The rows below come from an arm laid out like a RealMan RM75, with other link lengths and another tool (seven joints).
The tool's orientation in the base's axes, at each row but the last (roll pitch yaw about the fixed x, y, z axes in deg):
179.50, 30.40, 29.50
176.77, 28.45, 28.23
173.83, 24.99, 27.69
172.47, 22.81, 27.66
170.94, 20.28, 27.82
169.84, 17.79, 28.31
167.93, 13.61, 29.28
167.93, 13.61, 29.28
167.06, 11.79, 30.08
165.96, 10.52, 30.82
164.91, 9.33, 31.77
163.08, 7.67, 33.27
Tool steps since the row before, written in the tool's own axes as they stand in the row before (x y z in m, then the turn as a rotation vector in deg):
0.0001, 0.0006, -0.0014, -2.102, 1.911, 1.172
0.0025, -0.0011, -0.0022, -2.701, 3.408, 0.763
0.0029, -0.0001, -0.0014, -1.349, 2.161, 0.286
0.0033, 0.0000, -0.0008, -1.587, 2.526, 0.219
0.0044, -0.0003, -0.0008, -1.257, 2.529, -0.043
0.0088, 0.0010, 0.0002, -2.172, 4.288, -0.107
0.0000, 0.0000, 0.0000, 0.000, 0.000, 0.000
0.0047, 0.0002, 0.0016, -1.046, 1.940, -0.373
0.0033, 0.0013, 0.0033, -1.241, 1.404, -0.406
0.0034, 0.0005, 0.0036, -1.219, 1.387, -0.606
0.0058, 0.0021, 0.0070, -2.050, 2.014, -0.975
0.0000, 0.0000, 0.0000, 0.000, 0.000, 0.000
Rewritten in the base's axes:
0.0010, -0.0001, 0.0012, -1.141, -2.853, 0.067
0.0023, 0.0026, 0.0007, -0.702, -4.287, 0.786
0.0027, 0.0017, 0.0000, -0.090, -2.508, 0.523
0.0029, 0.0016, -0.0005, -0.081, -2.902, 0.720
0.0037, 0.0024, -0.0008, 0.255, -2.682, 0.849
0.0079, 0.0031, -0.0027, 0.404, -4.555, 1.484
0.0000, 0.0000, 0.0000, 0.000, 0.000, 0.000
0.0039, 0.0016, -0.0026, 0.161, -1.995, 0.995
0.0033, -0.0004, -0.0035, -0.285, -1.642, 0.949
0.0030, 0.0002, -0.0039, -0.270, -1.557, 1.131
0.0060, -0.0008, -0.0071, -0.628, -2.377, 1.779
0.0000, 0.0000, 0.0000, 0.000, 0.000, 0.000

